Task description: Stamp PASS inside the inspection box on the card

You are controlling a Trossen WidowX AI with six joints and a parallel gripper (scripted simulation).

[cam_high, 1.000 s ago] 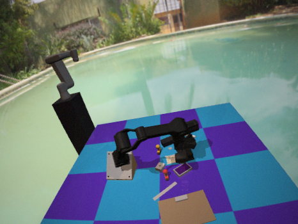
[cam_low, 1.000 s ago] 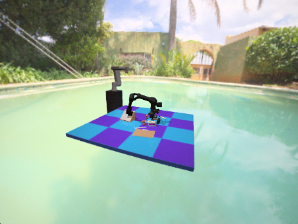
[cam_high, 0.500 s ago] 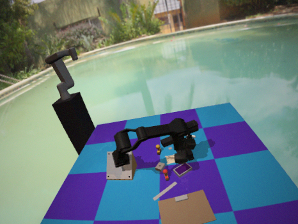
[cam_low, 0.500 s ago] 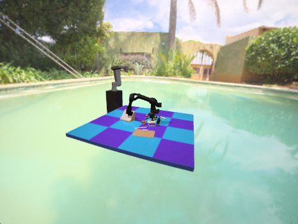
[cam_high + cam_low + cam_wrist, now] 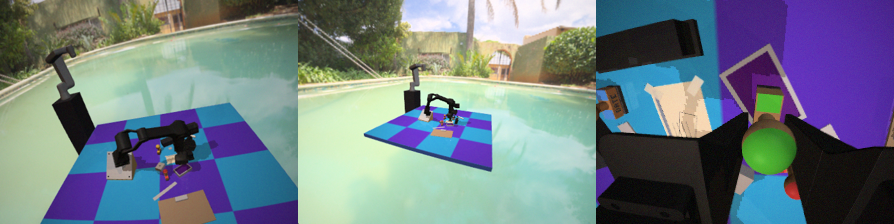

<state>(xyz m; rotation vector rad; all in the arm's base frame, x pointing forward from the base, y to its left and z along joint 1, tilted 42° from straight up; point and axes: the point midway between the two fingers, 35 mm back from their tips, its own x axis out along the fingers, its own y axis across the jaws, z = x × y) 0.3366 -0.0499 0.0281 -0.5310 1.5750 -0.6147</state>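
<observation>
Now: the ink pad 70 mm below my gripper tip. From my gripper tip the other things lie so: red-knobbed stamp: 100 mm behind, 60 mm below, 40 mm to the right; then green-knobbed stamp: right at my gripper tip; then cream card: 110 mm to the left, 80 mm below, 40 mm behind.
</observation>
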